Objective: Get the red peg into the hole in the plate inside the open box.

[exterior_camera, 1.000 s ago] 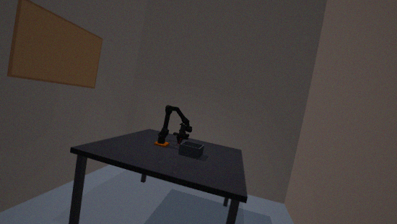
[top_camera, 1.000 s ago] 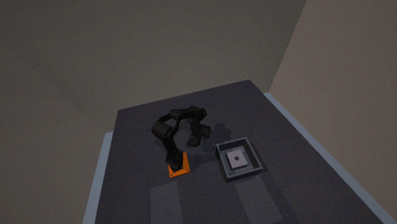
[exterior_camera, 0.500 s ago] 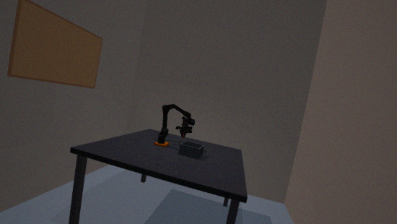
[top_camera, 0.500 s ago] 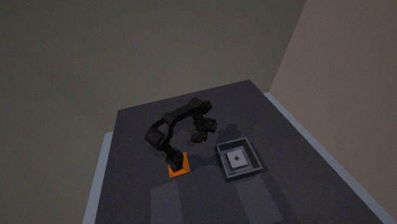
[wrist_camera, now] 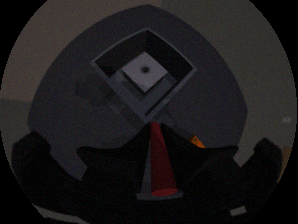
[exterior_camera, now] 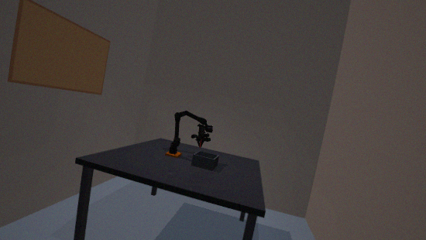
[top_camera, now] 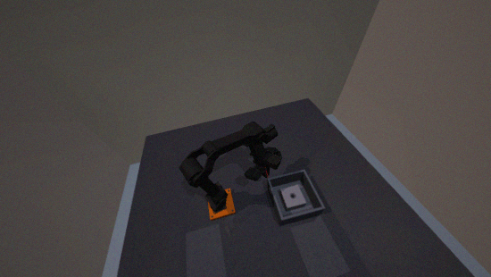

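Now: gripper tip 80 mm short of the plate, 100 mm to the left of it and 90 mm above it. Also, from my gripper tip: grey box: 80 mm ahead, 100 mm to the right, 110 mm below; then red peg: 10 mm to the left, 30 mm above.
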